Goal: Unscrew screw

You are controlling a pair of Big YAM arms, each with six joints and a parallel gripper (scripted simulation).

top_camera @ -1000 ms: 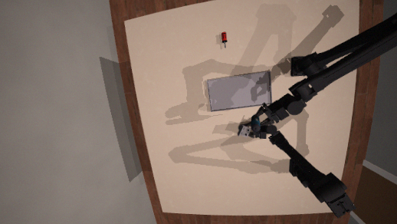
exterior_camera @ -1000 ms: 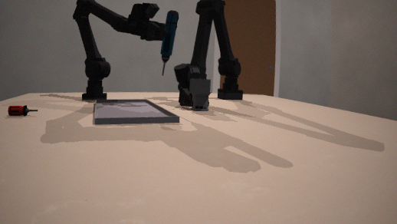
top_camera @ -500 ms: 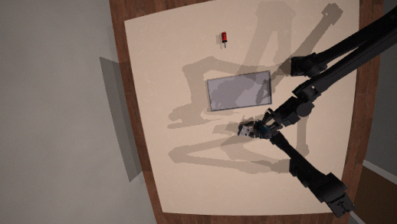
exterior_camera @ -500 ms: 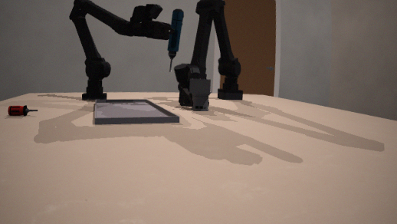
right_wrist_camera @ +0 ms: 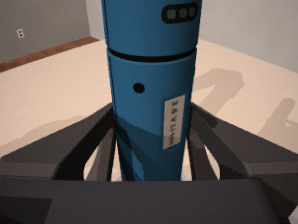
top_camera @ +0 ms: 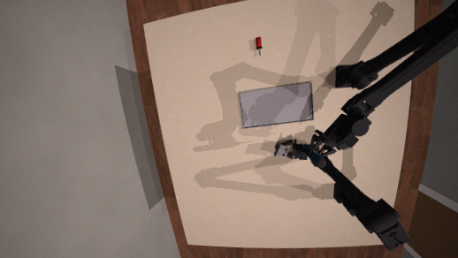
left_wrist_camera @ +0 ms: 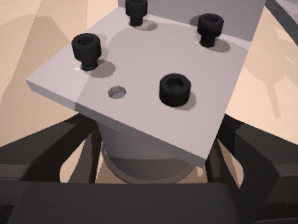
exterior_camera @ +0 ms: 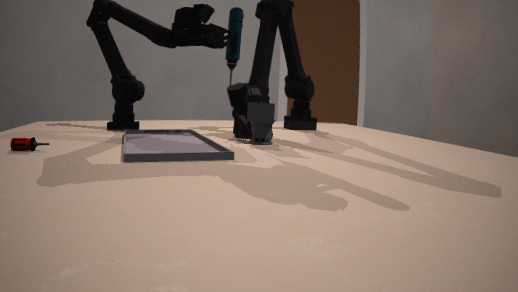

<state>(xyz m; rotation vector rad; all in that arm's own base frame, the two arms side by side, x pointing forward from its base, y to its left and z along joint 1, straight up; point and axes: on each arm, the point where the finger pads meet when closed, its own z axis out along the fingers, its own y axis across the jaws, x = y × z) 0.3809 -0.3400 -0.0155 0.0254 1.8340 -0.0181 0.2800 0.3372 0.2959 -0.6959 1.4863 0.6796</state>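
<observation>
The grey joint module is 1 cm above my left hand. Also, from my left hand: grey bracket: 5 cm above; then screwdriver bit: 15 cm above, 8 cm behind, 7 cm to the right; then shallow grey tray: 26 cm to the right, 2 cm below, 1 cm ahead.
</observation>
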